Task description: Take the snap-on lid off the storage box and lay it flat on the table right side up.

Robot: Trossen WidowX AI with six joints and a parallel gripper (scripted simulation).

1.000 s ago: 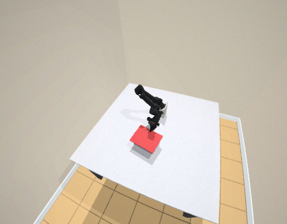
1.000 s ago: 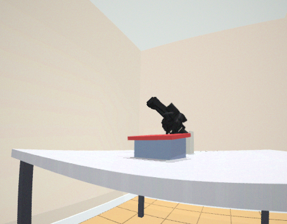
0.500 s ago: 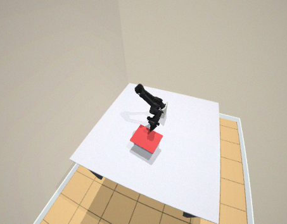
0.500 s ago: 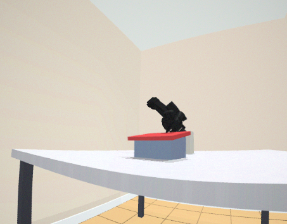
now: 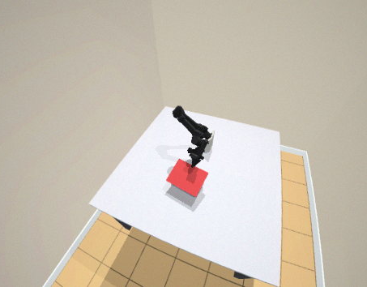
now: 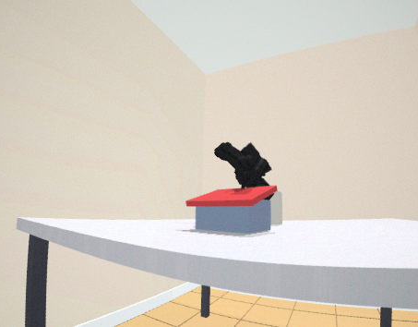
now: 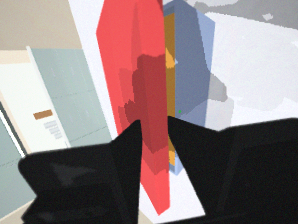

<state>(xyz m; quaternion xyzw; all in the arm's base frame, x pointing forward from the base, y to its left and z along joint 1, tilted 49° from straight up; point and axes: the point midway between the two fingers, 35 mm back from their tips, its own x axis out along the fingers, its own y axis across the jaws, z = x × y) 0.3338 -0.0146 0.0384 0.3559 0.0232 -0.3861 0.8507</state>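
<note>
The red lid is 8 cm ahead of my gripper tip, 2 cm to the right of it and 2 cm below it. Also, from my gripper tip: storage box (6 cm ahead, 2 cm to the right, 8 cm below).
</note>
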